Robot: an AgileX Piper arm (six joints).
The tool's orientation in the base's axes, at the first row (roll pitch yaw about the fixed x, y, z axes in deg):
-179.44, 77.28, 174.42
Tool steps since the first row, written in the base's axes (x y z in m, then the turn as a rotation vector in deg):
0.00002, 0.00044, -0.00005, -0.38, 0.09, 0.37
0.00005, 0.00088, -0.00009, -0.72, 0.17, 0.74
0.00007, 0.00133, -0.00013, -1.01, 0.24, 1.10
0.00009, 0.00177, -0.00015, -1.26, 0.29, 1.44
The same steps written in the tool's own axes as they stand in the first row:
0.00005, 0.00044, -0.00002, -0.28, 0.05, -0.46
0.00010, 0.00088, -0.00002, -0.56, 0.09, -0.88
0.00014, 0.00133, -0.00004, -0.85, 0.13, -1.25
0.00016, 0.00177, -0.00006, -1.12, 0.15, -1.57

